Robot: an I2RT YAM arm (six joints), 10 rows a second.
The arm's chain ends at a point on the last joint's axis. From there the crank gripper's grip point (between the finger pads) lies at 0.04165 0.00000 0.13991 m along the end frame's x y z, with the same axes.
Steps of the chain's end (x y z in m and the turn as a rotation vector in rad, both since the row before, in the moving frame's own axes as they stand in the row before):
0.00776 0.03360 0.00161 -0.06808 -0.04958 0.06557
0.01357 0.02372 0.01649 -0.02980 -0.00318 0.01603
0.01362 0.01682 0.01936 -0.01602 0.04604 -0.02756
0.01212 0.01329 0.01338 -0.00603 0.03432 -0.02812
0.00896 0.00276 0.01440 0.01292 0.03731 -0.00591
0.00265 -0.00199 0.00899 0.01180 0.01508 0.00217
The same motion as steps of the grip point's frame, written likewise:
0.00038 0.04568 0.00308 -0.06808 -0.04958 0.06557
0.01309 0.02855 0.01655 -0.02980 -0.00318 0.01603
0.02003 0.01781 0.01729 -0.01602 0.04604 -0.02756
0.01689 0.01289 0.01187 -0.00603 0.03432 -0.02812
0.01414 0.00070 0.01274 0.01292 0.03731 -0.00591
0.00476 -0.00354 0.00834 0.01180 0.01508 0.00217

